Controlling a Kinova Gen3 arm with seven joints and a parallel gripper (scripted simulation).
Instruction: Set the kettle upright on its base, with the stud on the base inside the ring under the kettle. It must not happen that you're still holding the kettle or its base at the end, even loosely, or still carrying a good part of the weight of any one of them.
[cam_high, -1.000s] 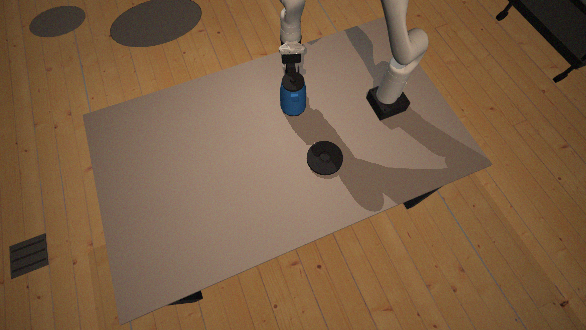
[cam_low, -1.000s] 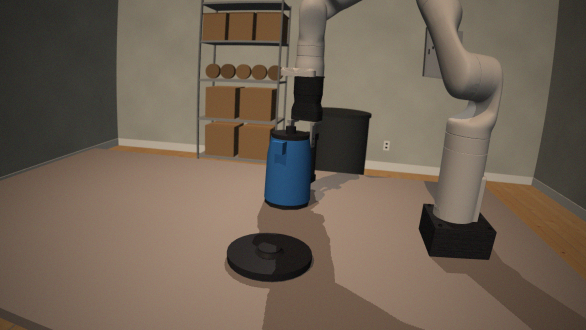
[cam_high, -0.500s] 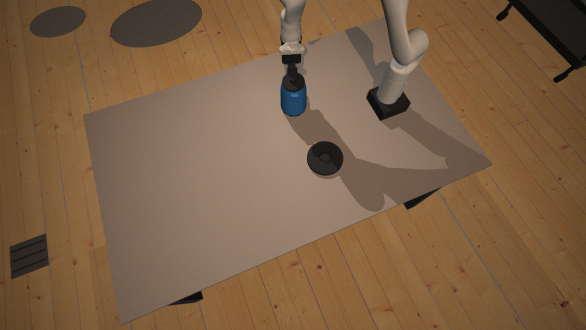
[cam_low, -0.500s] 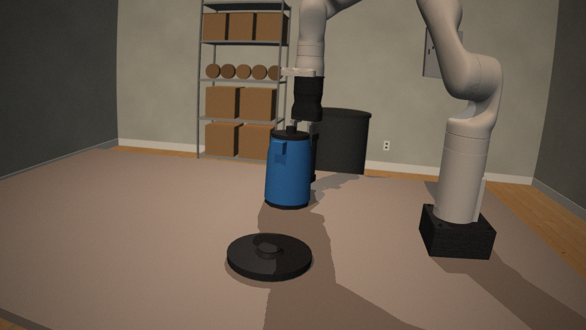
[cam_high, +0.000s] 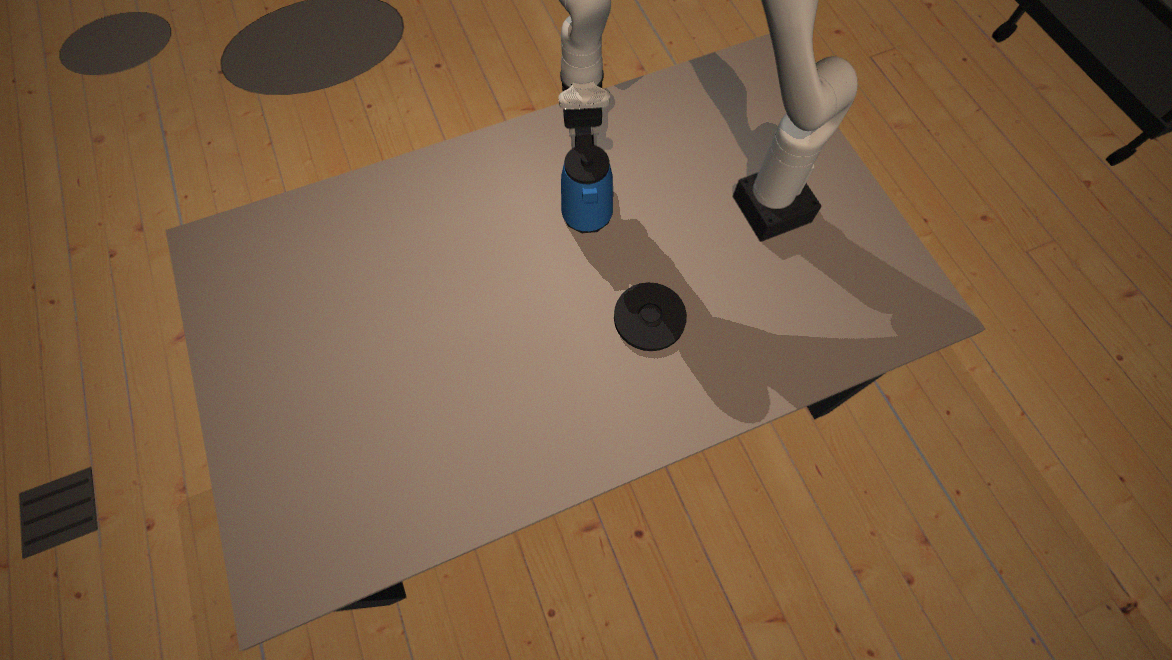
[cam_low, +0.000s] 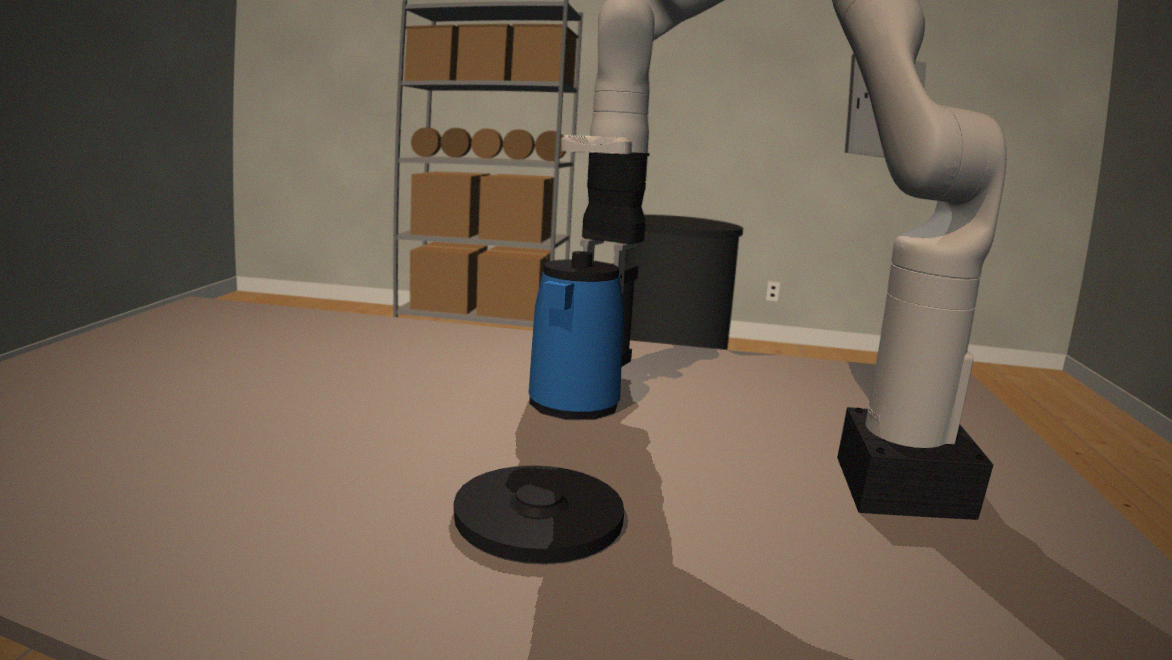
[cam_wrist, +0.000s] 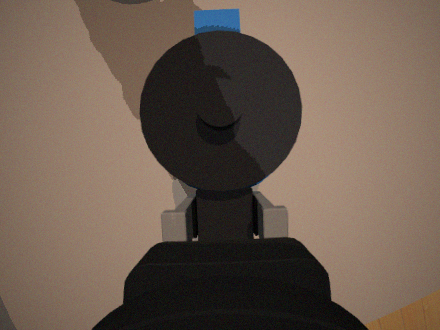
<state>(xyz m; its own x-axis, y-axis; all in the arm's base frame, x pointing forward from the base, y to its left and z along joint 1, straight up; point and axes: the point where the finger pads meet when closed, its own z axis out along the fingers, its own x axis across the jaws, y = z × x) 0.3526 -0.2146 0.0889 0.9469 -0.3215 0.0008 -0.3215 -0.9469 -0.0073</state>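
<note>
My gripper is now 1 cm short of the blue kettle, 3 cm to the right of it and 6 cm above it. The rest, counted from my hand: round black base (1 cm ahead, 35 cm to the left, 14 cm below).
</note>
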